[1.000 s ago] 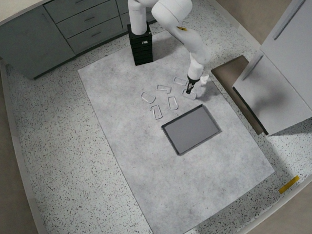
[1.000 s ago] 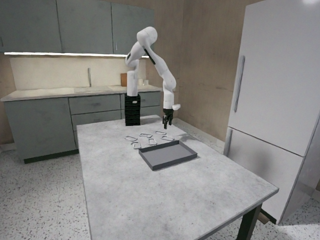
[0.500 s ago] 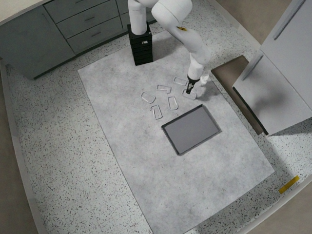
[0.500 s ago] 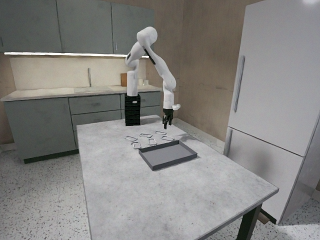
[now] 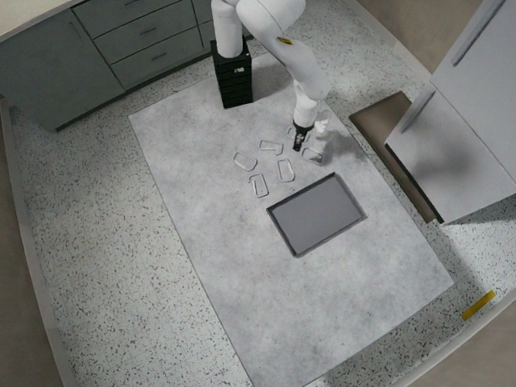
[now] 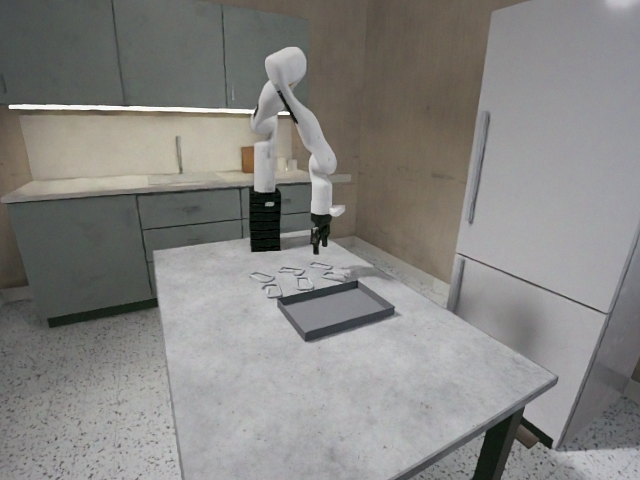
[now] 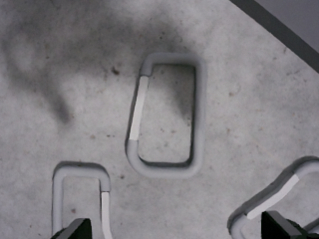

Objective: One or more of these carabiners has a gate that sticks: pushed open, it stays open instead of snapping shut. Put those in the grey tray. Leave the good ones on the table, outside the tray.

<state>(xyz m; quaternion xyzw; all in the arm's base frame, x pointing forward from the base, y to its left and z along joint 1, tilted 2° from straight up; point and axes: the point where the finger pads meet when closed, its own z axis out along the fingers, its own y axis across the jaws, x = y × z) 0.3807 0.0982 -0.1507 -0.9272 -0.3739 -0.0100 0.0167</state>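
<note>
The grey tray lies 25 cm ahead of my hand, 10 cm below it and 7 cm to the right of it.
</note>
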